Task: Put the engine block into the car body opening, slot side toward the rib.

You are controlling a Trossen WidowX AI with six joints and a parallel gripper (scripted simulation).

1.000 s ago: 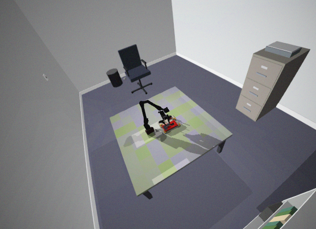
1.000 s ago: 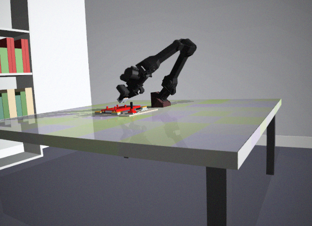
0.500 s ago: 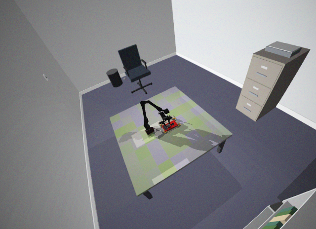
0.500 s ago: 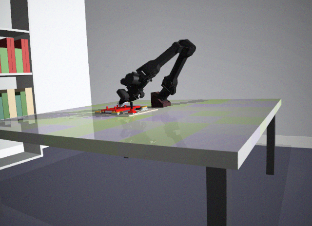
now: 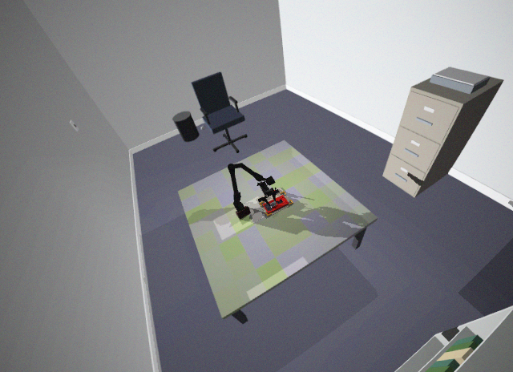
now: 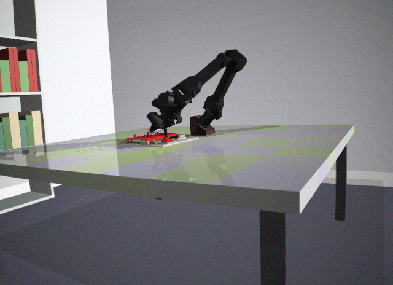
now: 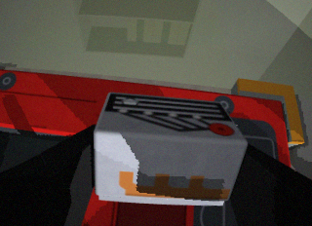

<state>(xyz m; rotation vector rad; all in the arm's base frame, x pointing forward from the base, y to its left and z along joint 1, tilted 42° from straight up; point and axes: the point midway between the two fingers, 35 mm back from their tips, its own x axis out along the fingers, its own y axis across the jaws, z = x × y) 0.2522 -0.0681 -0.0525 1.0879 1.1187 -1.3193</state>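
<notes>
The grey engine block lies right at my gripper tip. From my gripper tip the other things lie so: short black post (130 mm to the left, 110 mm ahead, 10 mm below).
</notes>
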